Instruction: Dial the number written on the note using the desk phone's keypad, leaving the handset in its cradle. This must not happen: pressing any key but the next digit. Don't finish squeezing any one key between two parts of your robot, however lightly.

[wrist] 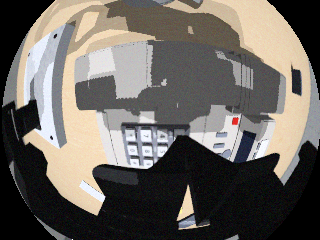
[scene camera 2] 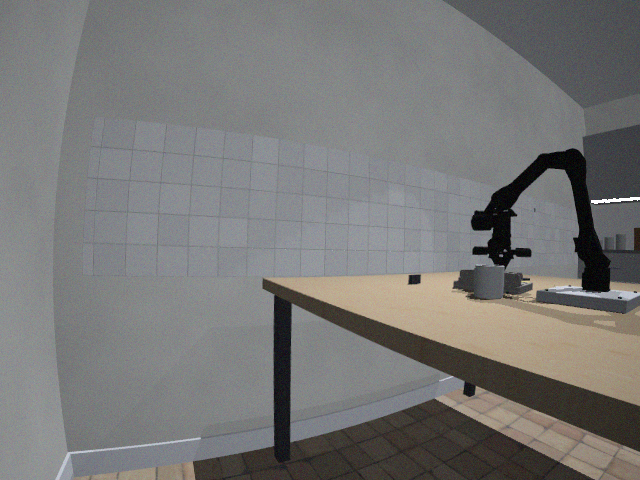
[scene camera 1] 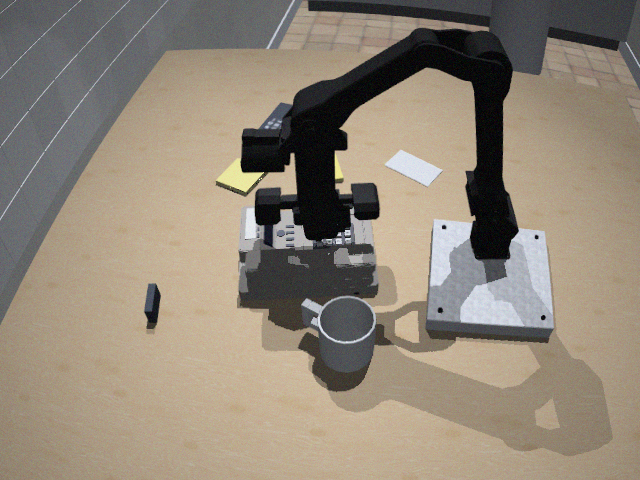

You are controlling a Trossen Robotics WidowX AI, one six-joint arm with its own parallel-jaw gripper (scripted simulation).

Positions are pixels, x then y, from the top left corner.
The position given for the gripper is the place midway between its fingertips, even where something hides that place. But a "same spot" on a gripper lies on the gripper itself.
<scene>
gripper: wrist; scene camera 2; scene camera 1 318, 239
same spot on gripper: point(scene camera 2: 497, 260) = point(wrist: 213, 171)
</scene>
